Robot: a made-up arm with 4 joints.
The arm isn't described. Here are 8 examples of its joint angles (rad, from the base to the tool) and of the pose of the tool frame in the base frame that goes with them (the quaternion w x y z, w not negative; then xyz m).
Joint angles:
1: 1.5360 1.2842 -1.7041 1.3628
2: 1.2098 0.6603 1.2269 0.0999
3: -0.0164 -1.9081 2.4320 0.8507
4: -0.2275 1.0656 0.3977 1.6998
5: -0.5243 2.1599 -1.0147 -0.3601
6: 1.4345 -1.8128 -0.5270 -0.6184
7: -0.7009 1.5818 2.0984 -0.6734
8: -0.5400 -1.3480 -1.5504 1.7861
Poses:
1: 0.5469 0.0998 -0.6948 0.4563 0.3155 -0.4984 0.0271
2: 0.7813 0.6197 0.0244 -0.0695 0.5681 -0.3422 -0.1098
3: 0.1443 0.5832 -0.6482 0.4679 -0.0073 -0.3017 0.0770
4: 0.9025 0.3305 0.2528 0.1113 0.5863 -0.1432 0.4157
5: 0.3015 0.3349 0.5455 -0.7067 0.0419 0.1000 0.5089
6: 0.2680 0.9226 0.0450 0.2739 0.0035 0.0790 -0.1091
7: 0.7799 -0.4344 -0.4222 -0.1572 0.3241 0.0939 0.5427
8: 0.3390 0.5546 0.7126 0.2639 0.1483 -0.1398 -0.1113
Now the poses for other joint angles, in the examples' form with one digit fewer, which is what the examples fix.
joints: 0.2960 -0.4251 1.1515 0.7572
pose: 0.681 0.270 0.654 -0.187 0.376 -0.238 -0.209
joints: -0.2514 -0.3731 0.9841 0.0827
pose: 0.910 -0.038 0.409 -0.055 0.445 -0.292 -0.050
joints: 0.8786 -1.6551 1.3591 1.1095
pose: 0.114 -0.078 0.987 -0.078 -0.086 -0.150 -0.230
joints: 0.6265 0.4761 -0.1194 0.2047
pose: 0.758 0.413 -0.353 0.362 0.604 -0.281 0.147
